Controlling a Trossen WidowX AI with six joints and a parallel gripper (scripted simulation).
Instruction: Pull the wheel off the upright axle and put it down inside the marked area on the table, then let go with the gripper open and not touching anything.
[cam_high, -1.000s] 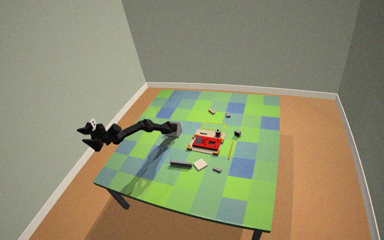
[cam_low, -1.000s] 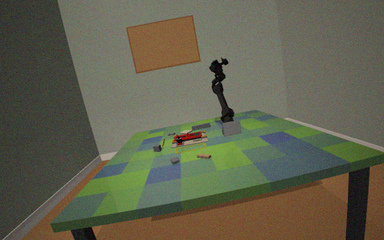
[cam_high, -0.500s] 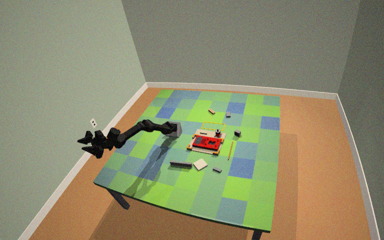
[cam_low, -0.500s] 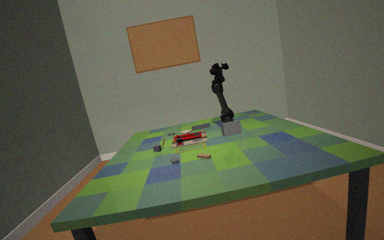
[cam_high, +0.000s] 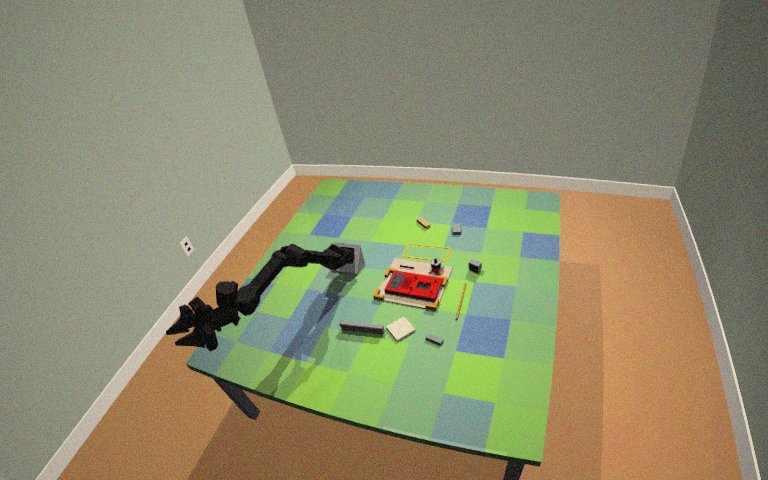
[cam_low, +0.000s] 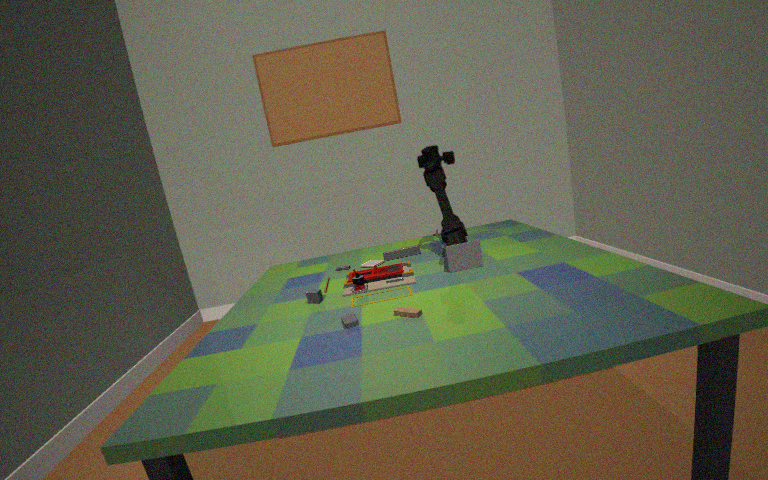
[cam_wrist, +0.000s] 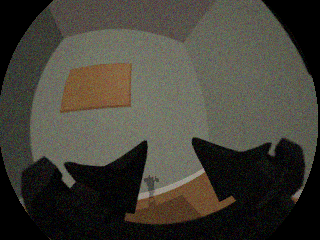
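My gripper tip is 510 mm short of the grey wheel, 770 mm to the right of it and 370 mm above it. Round my gripper tip: grey cube (660 mm ahead, 800 mm to the left, 390 mm below); thin orange rod (630 mm ahead, 630 mm to the left, 410 mm below).
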